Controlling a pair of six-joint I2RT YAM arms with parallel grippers.
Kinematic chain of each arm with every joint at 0, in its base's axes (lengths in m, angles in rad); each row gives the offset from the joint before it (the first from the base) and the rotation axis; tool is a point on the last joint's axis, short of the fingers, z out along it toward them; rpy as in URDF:
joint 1: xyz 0 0 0.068 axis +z
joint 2: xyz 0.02 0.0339 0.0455 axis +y
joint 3: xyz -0.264 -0.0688 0 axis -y
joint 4: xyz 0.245 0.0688 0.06 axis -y
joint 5: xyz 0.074 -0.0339 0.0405 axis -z
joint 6: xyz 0.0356 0 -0.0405 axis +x
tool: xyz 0 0 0 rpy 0 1.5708 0
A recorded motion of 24 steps. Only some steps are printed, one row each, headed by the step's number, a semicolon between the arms.
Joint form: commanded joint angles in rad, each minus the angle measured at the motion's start. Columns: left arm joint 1, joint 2, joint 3, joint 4, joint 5, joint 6; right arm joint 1, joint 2, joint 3, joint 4, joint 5, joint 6.
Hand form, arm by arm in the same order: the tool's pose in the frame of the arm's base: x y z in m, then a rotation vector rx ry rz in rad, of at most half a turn. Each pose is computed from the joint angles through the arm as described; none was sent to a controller.
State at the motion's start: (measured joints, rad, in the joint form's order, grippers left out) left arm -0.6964 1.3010 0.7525 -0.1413 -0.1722 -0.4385; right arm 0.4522 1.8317 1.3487 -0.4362 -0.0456 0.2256
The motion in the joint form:
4: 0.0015 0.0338 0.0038 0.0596 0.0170 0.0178; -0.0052 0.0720 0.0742 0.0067 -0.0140 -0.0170
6: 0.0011 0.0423 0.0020 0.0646 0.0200 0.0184; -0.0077 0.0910 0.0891 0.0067 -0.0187 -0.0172
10: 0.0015 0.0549 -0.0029 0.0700 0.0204 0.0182; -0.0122 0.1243 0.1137 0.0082 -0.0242 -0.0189
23: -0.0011 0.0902 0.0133 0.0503 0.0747 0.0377; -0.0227 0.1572 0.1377 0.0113 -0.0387 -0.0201
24: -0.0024 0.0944 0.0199 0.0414 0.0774 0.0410; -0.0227 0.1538 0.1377 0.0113 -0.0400 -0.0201
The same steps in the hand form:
4: 0.2205 -0.1766 0.2195 0.2232 2.2466 -0.4358; 0.3764 0.1828 0.2164 -0.3243 2.4918 0.3482
6: 0.2211 -0.1774 0.2171 0.2272 2.2520 -0.4358; 0.3805 0.1838 0.2134 -0.3239 2.4965 0.3516
10: 0.2218 -0.1779 0.2127 0.2291 2.2633 -0.4294; 0.3876 0.1852 0.2077 -0.3233 2.5042 0.3535
23: 0.2238 -0.1830 0.2066 0.2926 2.3076 -0.4558; 0.3956 0.1845 0.2018 -0.3183 2.5119 0.3648
24: 0.2242 -0.1840 0.2068 0.3007 2.3134 -0.4541; 0.3953 0.1844 0.2032 -0.3187 2.5086 0.3674

